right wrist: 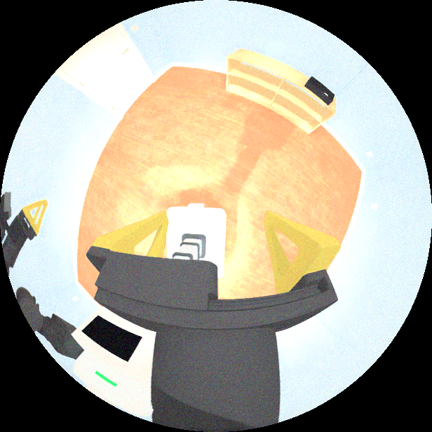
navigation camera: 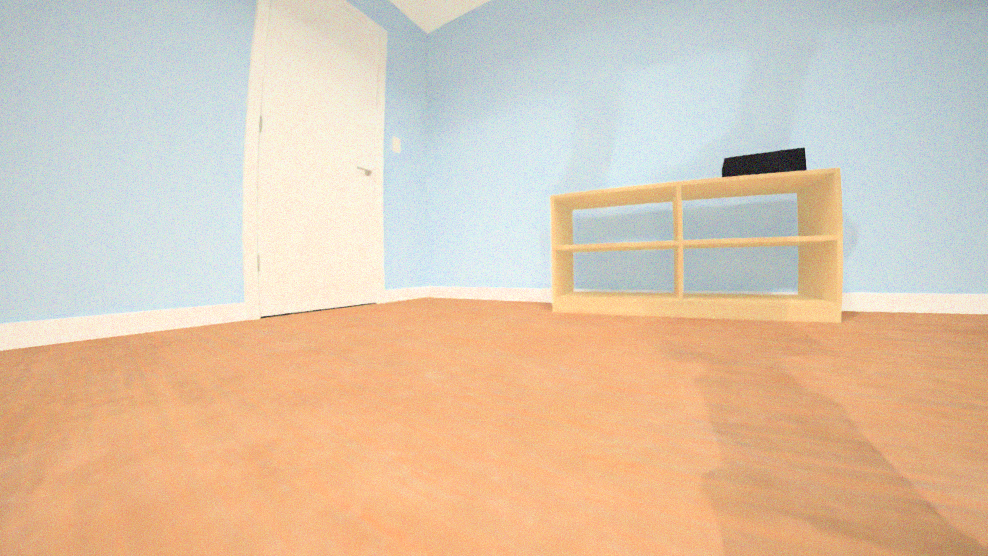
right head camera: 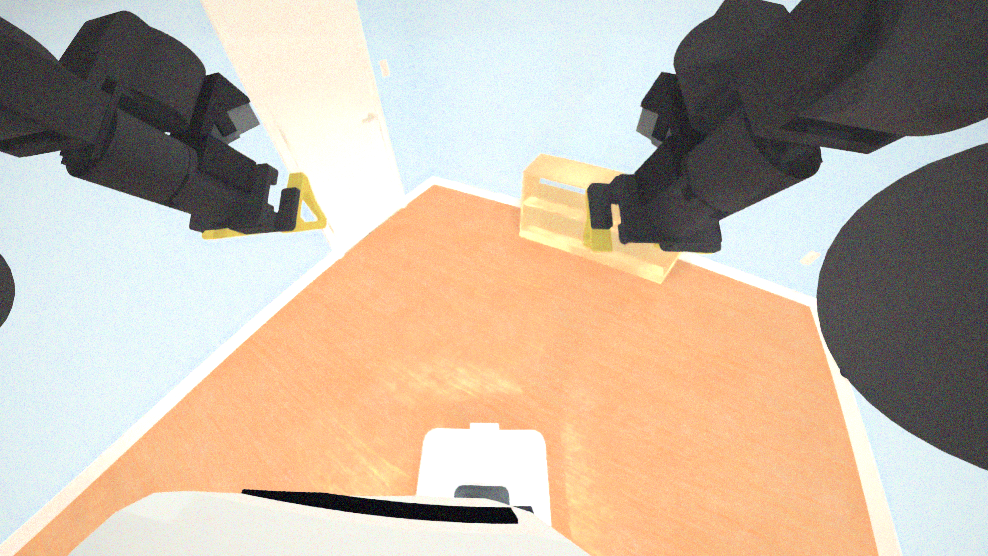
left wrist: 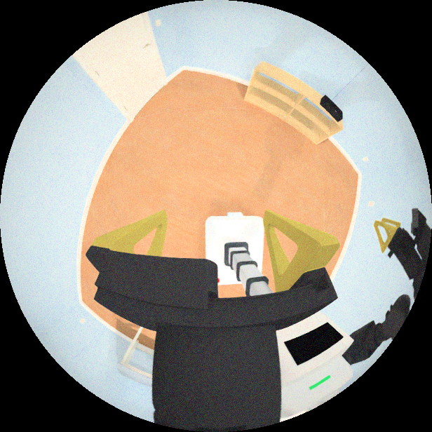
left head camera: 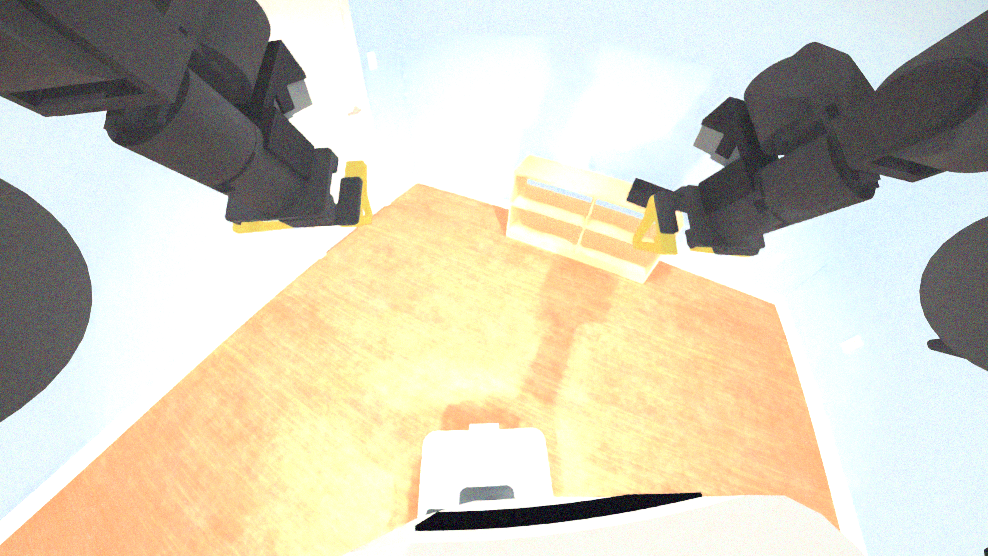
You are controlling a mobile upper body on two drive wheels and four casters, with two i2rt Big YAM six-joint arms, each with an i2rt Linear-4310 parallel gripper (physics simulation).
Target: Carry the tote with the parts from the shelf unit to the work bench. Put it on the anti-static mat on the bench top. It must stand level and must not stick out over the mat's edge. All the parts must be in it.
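Frame: origin at the left arm's base, x back, y left, z down, level; centimetres.
Seen in the pictures: left gripper, fingertip midpoint: [right head camera: 295, 225] [left head camera: 334, 220]; right gripper, fingertip midpoint: [right head camera: 620, 241] [left head camera: 663, 244].
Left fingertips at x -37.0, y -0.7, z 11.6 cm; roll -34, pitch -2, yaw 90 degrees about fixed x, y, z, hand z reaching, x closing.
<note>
A point is followed by its place in that frame.
The black tote [left head camera: 642, 191] @[y -139.1, x -169.6, z 78.0 cm] [left wrist: 331, 108] [right wrist: 320, 90] [navigation camera: 764, 163] @[y -133.8, x -149.7, z 74.7 cm] stands on the right part of the top of the light wooden shelf unit [left head camera: 573, 174] @[y -92.1, x -191.0, z 79.9 cm] [right head camera: 566, 168] @[y -78.6, x -195.4, z 80.0 cm] [left wrist: 282, 75] [right wrist: 265, 61] [navigation camera: 678, 242] @[y -99.6, x -162.6, z 107.4 cm], across the room. The parts inside it cannot be made out. My left gripper [left wrist: 214, 215] is open and empty, high above the floor and far from the tote. My right gripper [right wrist: 215, 216] is open and empty too, also far from the tote. Part of the white work bench [left wrist: 131, 346] shows at the lower left of the left wrist view. The anti-static mat does not show.
A white door [right head camera: 324, 89] @[y 87.6, x -203.0, z 21.5 cm] [left wrist: 125, 60] [right wrist: 105, 70] [navigation camera: 321, 159] @[y 89.3, x -199.7, z 48.4 cm] is left of the shelf unit. The shelf unit stands near the pale blue wall [navigation camera: 483, 172] @[y -5.9, x -258.0, z 44.4 cm]. The robot's white base [left head camera: 483, 456] @[y -21.7, x -21.4, z 115.0 cm] [right head camera: 483, 456] @[y -22.6, x -21.2, z 115.0 cm] shows on the wooden floor [left head camera: 386, 331] @[y 37.8, x -95.2, z 141.0 cm] [navigation camera: 414, 428] @[y -9.2, x -74.0, z 141.0 cm].
</note>
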